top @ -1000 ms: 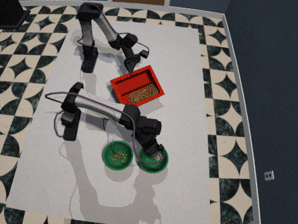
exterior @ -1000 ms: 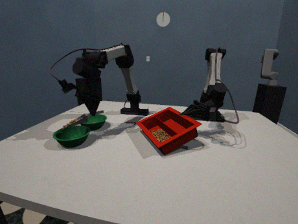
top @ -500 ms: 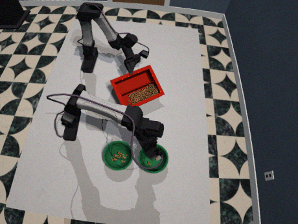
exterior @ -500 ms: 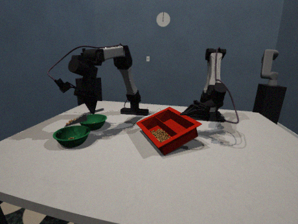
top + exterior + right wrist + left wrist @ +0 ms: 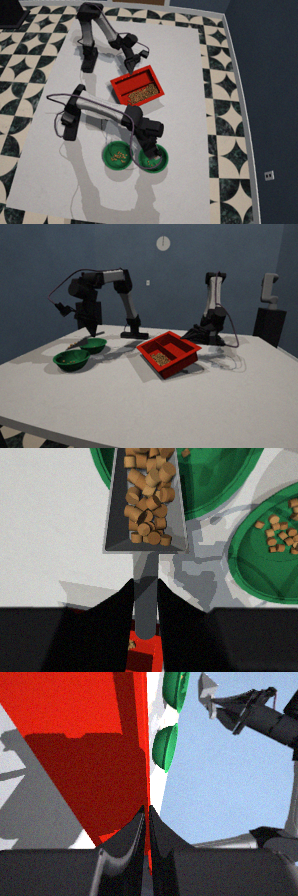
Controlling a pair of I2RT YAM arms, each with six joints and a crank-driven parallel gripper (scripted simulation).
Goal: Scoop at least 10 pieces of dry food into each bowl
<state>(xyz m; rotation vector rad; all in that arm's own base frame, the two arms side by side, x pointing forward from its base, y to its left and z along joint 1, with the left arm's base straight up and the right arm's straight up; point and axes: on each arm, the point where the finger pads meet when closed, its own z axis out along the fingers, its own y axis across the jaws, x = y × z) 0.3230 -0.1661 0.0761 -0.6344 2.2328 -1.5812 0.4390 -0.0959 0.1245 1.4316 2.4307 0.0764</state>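
Now: the grey scoop 30 mm ahead of my right hand, 30 mm to the right of it and 20 mm below it. The rest, counted from my right hand: red box: 80 mm behind, 330 mm to the left, 70 mm below.
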